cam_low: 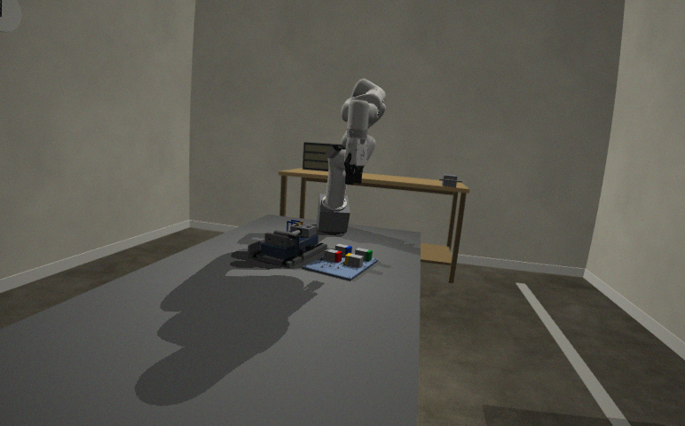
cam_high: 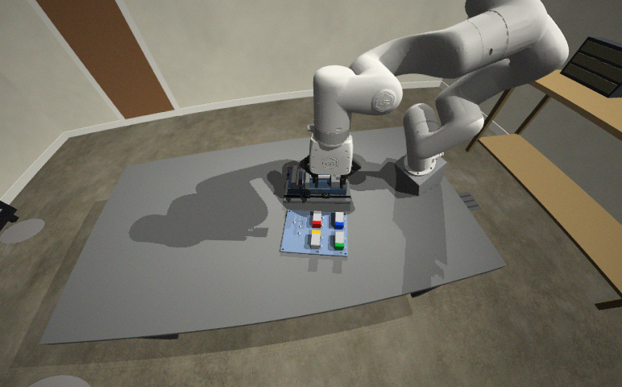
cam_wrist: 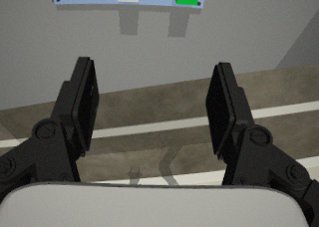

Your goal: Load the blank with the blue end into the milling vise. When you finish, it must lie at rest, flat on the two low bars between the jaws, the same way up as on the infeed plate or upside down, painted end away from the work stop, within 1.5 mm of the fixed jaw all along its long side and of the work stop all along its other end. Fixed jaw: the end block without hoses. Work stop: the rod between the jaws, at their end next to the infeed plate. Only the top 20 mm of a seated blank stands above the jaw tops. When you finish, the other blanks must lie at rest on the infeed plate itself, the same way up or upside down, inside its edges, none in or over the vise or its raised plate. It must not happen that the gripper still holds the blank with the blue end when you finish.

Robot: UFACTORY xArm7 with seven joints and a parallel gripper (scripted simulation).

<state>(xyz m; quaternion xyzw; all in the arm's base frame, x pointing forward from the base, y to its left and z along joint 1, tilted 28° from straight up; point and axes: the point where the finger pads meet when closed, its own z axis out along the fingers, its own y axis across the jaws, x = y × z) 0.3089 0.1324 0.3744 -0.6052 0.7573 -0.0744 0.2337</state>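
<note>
The blue-ended blank lies 29 cm below my hand, 6 cm behind it and 4 cm to the right of it. The rest, counted from my hand: yellow-ended blank: 29 cm below, 5 cm ahead, 4 cm to the left; red-ended blank: 29 cm below, 5 cm to the right, 3 cm ahead; green-ended blank: 29 cm below, 5 cm to the left, 4 cm behind.
</note>
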